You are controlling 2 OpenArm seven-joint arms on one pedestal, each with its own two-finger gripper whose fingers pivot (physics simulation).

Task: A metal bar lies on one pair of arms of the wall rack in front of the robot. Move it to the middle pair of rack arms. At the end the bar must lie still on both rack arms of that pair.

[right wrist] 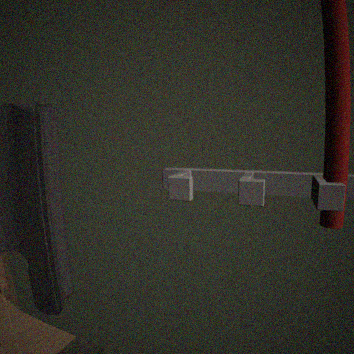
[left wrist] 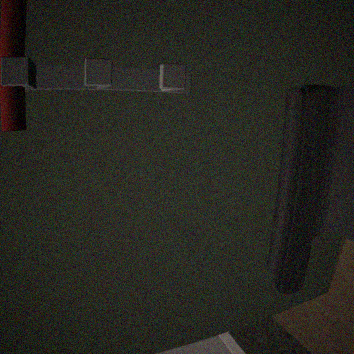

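Note:
The red metal bar [left wrist: 13, 110] [right wrist: 337, 100] lies on the outermost visible pair of rack arms, behind the square grey front block of one arm [left wrist: 14, 71] [right wrist: 331, 196] in each view. Its ends stick out a little past these arms. The middle arm [left wrist: 98, 73] [right wrist: 252, 190] and the other outer arm [left wrist: 173, 77] [right wrist: 181, 187] bear no bar. One dark finger [left wrist: 312, 175] of my left gripper shows at the right of the left wrist view; one dark finger [right wrist: 40, 200] of my right gripper shows at the left of the right wrist view. Both grippers are part open and empty, apart from the bar. Their other fingers are not identifiable.
Each set of arms stands on a grey rail [left wrist: 135, 77] [right wrist: 217, 181]. A brown surface [left wrist: 325, 320] [right wrist: 30, 325] shows at the lower corners. A pale grey edge [left wrist: 205, 346] shows at the bottom of the left wrist view. Both views are dark and grainy.

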